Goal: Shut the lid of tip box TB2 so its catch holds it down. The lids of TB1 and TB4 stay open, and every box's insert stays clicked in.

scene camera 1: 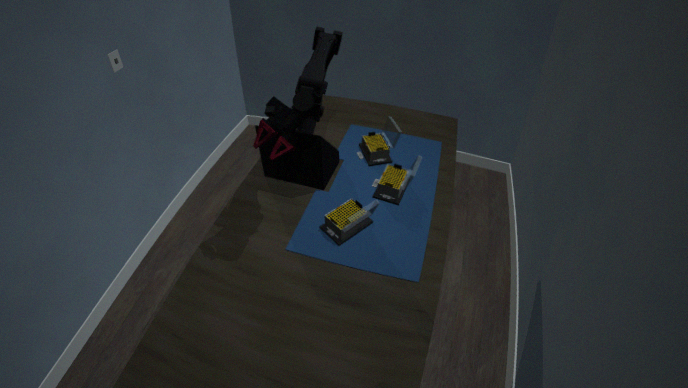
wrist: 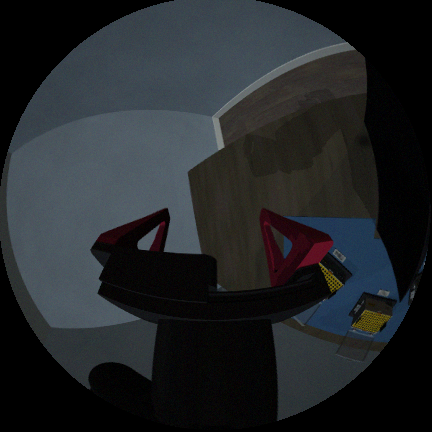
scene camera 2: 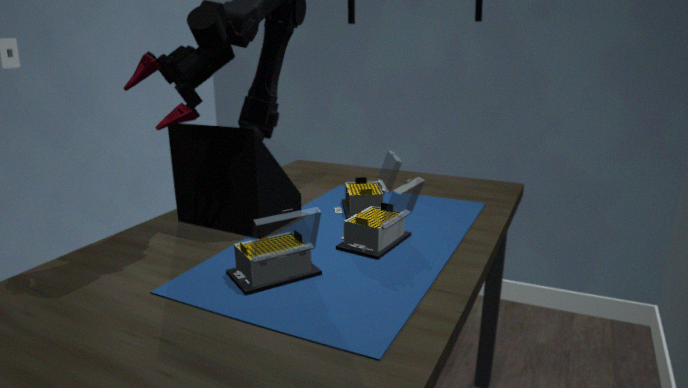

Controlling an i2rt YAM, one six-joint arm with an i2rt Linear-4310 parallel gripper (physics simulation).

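Frame: origin at the arm's base, x ahead, y right, z down, level; centimetres.
Where they show: gripper, fingertip midpoint: [scene camera 1: 262, 153] [wrist: 214, 212] [scene camera 2: 140, 109]; arm's base, link origin: [scene camera 1: 303, 138] [scene camera 2: 240, 156].
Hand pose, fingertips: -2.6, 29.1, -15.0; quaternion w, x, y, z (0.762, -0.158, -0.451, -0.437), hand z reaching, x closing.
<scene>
Things, the pixels of their top centre, and the offset from my fingertips, as dx, dy, dz. "*": a spot on its surface instead. Level surfaces: height alone.
- blue mat, surface height: dz +31.6
- middle box, top centre: [scene camera 2: 370, 213] [scene camera 1: 390, 174] +36.5, -26.3, +25.0
- far box, top centre: [scene camera 2: 359, 186] [scene camera 1: 373, 141] +27.2, -45.7, +25.0
- middle lid, top centre: [scene camera 2: 403, 179] [scene camera 1: 413, 162] +44.2, -24.6, +16.2
- far lid, surface spot: [scene camera 2: 390, 169] [scene camera 1: 391, 129] * +34.2, -50.9, +21.2
- wooden table, surface height: dz +31.9
Three grey tip boxes with yellow grids stand on the blue mat [scene camera 1: 385, 255] [scene camera 2: 350, 310]; their labels are too small to read, so I cannot tell which is TB2. The near box [scene camera 1: 341, 223] [scene camera 2: 282, 270], middle box [scene camera 1: 391, 182] [scene camera 2: 361, 234] [wrist: 371, 321] and far box [scene camera 1: 375, 146] [scene camera 2: 364, 204] all have raised clear lids. The near lid [scene camera 2: 311, 230], middle lid [scene camera 1: 416, 166] [scene camera 2: 412, 194] [wrist: 354, 346] and far lid [scene camera 1: 393, 132] [scene camera 2: 390, 169] tilt up. My gripper [scene camera 1: 264, 152] [scene camera 2: 142, 109] [wrist: 214, 212] is open and empty, away from the boxes, beyond the black pedestal.
The black pedestal [scene camera 1: 300, 162] [scene camera 2: 215, 180] under the arm stands beside the mat, between my gripper and the boxes. The wooden table [scene camera 1: 280, 310] [scene camera 2: 90, 325] extends past the mat. A wall with a switch plate [scene camera 1: 115, 60] [scene camera 2: 10, 53] rises on the gripper's side.
</scene>
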